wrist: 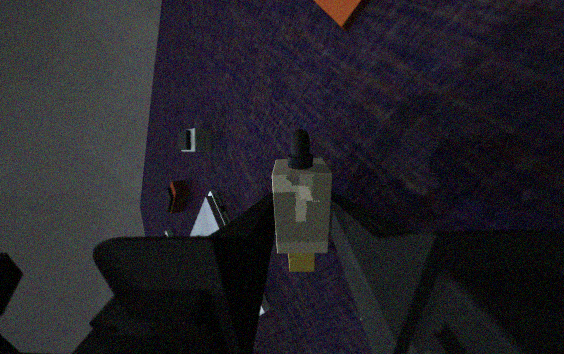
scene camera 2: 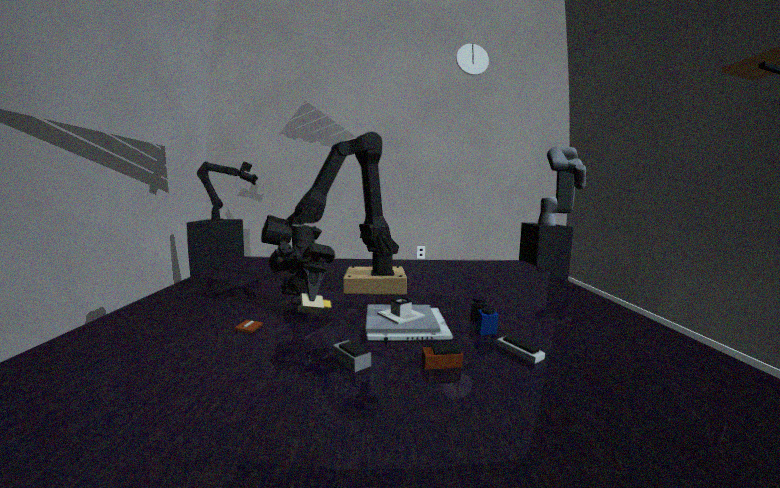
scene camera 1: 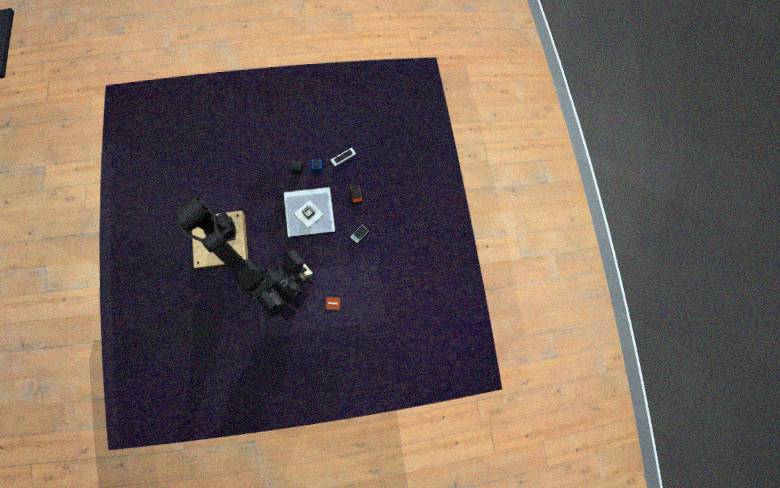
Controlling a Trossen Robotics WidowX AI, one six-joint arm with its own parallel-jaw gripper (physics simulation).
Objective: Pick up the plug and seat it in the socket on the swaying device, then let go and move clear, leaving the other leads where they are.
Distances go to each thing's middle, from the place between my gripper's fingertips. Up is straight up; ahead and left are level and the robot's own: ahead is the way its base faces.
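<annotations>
Grey device [scene camera 2: 401, 316]: my hand 4 cm short of it, 20 cm to the right of it, 1 cm below it. Brown block [scene camera 2: 440, 356]: 25 cm to the left of my hand, 21 cm ahead, 1 cm below.
</annotations>
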